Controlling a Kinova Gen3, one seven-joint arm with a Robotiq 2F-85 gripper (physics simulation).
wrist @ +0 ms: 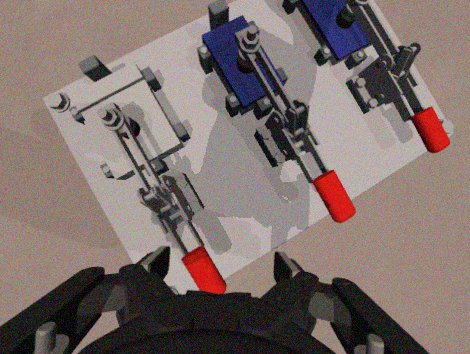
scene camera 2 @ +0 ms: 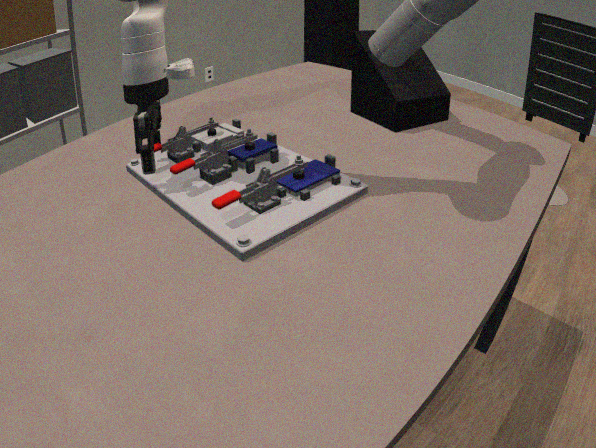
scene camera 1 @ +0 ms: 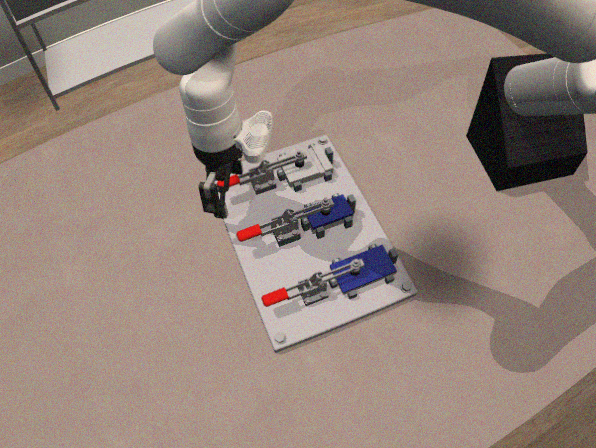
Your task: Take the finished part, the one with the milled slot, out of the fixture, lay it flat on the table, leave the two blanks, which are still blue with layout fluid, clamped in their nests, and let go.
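Where they show: gripper, fingertip midpoint: [wrist: 222,260] [scene camera 2: 152,161] [scene camera 1: 229,193]; arm's base at its link origin: [scene camera 2: 386,51] [scene camera 1: 525,90].
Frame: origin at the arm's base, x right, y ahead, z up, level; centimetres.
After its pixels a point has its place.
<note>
The finished pale part [scene camera 1: 300,176] {z -12.2, x 3.9, y 41.0 cm} [scene camera 2: 225,131] {z -12.1, x 5.5, y 37.9 cm} [wrist: 157,132] {z -12.2, x 4.6, y 41.4 cm} with the milled slot sits in the end nest of the fixture plate [scene camera 1: 320,317] {z -14.3, x -20.1, y 46.3 cm} [scene camera 2: 295,211] {z -14.3, x -20.2, y 43.8 cm} [wrist: 120,210] {z -14.3, x 11.2, y 45.5 cm}. A toggle clamp's arm lies over it, its tip on the part. That clamp's red handle [scene camera 1: 229,180] [scene camera 2: 157,147] {z -10.4, x 5.1, y 51.9 cm} [wrist: 204,272] {z -10.2, x 5.7, y 52.6 cm} lies low. My gripper [scene camera 1: 215,204] {z -12.3, x 4.7, y 53.2 cm} [scene camera 2: 151,156] {z -12.3, x 4.7, y 53.2 cm} [wrist: 222,260] {z -12.3, x 4.7, y 53.2 cm} is open at this handle; in the wrist view the handle shows between the fingertips, nearer the left one. The middle blue blank [scene camera 1: 345,212] {z -11.8, x -5.8, y 36.8 cm} [scene camera 2: 265,146] {z -11.7, x -5.6, y 37.4 cm} [wrist: 227,55] {z -11.7, x -3.5, y 38.3 cm} and the far-end blue blank [scene camera 1: 375,267] {z -12.7, x -16.0, y 35.9 cm} [scene camera 2: 322,172] {z -12.7, x -16.6, y 35.6 cm} [wrist: 325,25] {z -12.7, x -13.6, y 38.8 cm} are under their clamps.
The middle clamp's red handle [scene camera 1: 249,233] {z -9.8, x -5.5, y 52.3 cm} [scene camera 2: 182,166] {z -9.8, x -5.9, y 52.6 cm} [wrist: 335,196] {z -9.7, x -4.9, y 52.2 cm} and the end clamp's red handle [scene camera 1: 275,297] {z -10.7, x -16.4, y 51.8 cm} [scene camera 2: 226,199] {z -10.7, x -16.7, y 52.1 cm} [wrist: 431,130] {z -10.7, x -15.6, y 51.7 cm} stick out the same way. The black robot base [scene camera 1: 540,145] {z -6.9, x -7.5, y -0.9 cm} [scene camera 2: 400,95] {z -8.0, x -8.0, y 5.0 cm} stands beyond the nest side. Bolts sit at the plate corners.
</note>
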